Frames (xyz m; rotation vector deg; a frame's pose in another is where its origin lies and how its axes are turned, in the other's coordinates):
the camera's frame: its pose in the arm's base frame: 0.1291 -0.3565 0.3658 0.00 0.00 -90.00
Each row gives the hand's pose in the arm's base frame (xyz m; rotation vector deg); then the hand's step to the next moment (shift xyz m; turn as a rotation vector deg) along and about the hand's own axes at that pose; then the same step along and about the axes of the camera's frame.
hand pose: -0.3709 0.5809 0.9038 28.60 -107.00 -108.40
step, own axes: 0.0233 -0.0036 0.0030 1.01 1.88 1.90
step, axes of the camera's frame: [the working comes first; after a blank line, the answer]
step, axes of the arm's base frame: -0.0214 -0.0100 -0.0024 -1.77 1.06 1.97

0.0100 -0.0214 -0.0024 -1.06 -1.77 1.97
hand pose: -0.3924 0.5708 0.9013 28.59 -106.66 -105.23
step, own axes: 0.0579 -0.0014 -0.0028 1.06 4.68 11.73
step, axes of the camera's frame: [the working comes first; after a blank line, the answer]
step, axes of the arm's base frame: -0.0460 -0.0351 0.0031 -7.18 9.23 4.88

0.0351 -0.0460 0.0031 -9.23 -7.18 4.88
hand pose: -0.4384 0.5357 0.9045 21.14 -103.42 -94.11
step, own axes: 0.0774 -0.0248 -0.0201 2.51 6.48 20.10
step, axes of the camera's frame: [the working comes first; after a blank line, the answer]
step, axes of the arm's base frame: -0.0502 -0.0670 -0.0024 -13.16 15.13 7.07

0.0670 -0.0502 -0.0024 -15.13 -13.16 7.07
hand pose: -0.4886 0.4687 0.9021 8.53 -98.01 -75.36
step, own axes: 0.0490 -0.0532 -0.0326 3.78 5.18 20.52
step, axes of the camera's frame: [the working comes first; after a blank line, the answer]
step, axes of the arm's base frame: -0.0258 -0.0736 -0.0145 -14.71 14.13 6.78

0.0736 -0.0258 -0.0145 -14.13 -14.71 6.78
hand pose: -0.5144 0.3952 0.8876 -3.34 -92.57 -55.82
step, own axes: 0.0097 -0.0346 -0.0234 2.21 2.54 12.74
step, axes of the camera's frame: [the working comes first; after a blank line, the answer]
step, axes of the arm's base frame: -0.0026 -0.0411 -0.0118 -9.45 8.40 3.72

0.0411 -0.0026 -0.0118 -8.40 -9.45 3.72
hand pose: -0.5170 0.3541 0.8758 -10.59 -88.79 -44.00
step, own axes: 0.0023 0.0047 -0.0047 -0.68 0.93 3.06
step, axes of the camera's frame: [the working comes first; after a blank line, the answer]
step, axes of the arm's base frame: 0.0061 0.0002 0.0035 -1.91 2.65 -0.12

-0.0002 0.0061 0.0035 -2.65 -1.91 -0.12
